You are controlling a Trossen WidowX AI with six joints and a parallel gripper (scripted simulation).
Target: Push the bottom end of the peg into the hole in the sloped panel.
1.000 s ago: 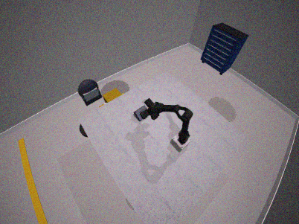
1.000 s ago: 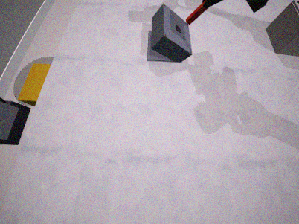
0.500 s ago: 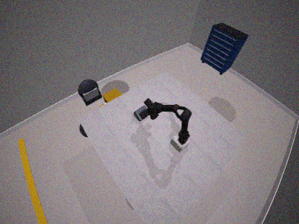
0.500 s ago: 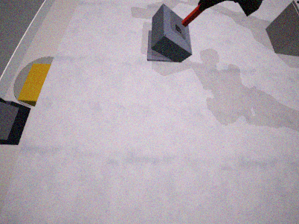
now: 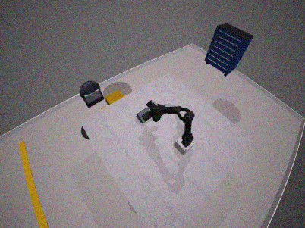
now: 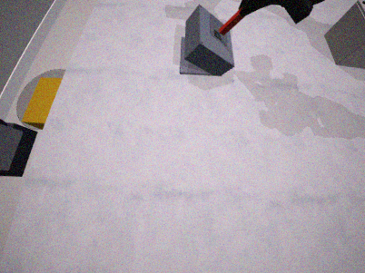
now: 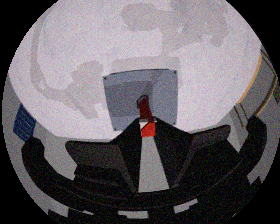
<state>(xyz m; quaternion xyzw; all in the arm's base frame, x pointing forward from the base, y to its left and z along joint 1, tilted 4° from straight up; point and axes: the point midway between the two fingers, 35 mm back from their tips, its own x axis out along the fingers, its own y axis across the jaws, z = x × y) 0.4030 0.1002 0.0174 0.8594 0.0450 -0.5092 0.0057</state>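
The grey sloped panel is 80 mm below my gripper tip, 50 mm ahead of it and 10 mm to the left of it. From my gripper tip the other things lie so: red peg: right at my gripper tip.
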